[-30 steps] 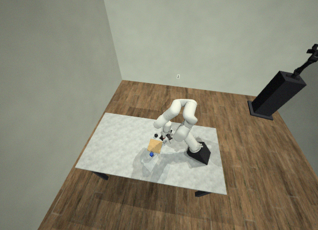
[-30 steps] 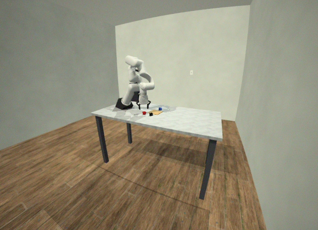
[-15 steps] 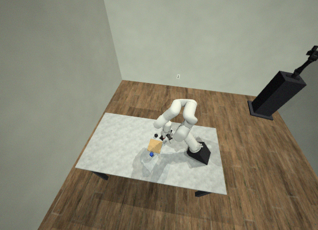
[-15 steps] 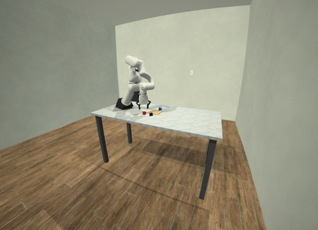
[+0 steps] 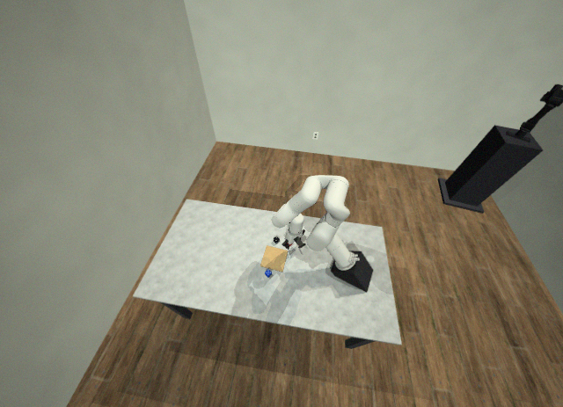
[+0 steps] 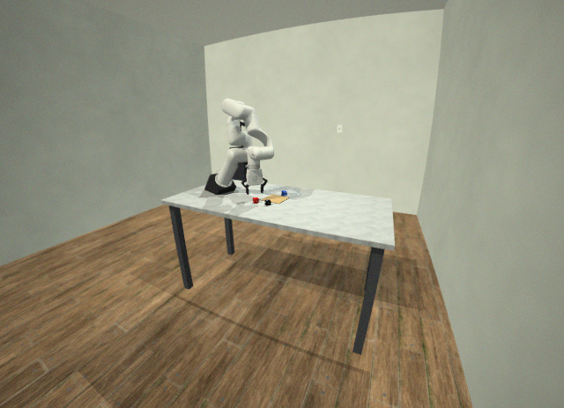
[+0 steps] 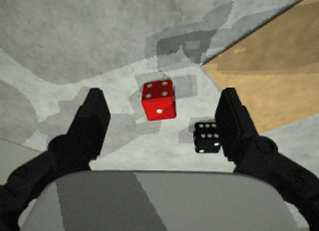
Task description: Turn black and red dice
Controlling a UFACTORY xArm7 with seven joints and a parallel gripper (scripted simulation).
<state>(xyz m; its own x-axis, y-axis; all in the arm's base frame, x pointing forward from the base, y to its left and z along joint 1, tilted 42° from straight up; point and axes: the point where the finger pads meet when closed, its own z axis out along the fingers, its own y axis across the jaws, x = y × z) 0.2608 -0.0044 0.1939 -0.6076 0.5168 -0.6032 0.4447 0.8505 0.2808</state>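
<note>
Right now my hand is 2 cm short of the red die, 2 cm to the left of it and 5 cm above it. Round my hand: black die: 11 cm ahead, 1 cm to the right, 5 cm below; blue die: 9 cm ahead, 21 cm to the left, 5 cm below; tan mat: 9 cm ahead, 11 cm to the left, 6 cm below.
</note>
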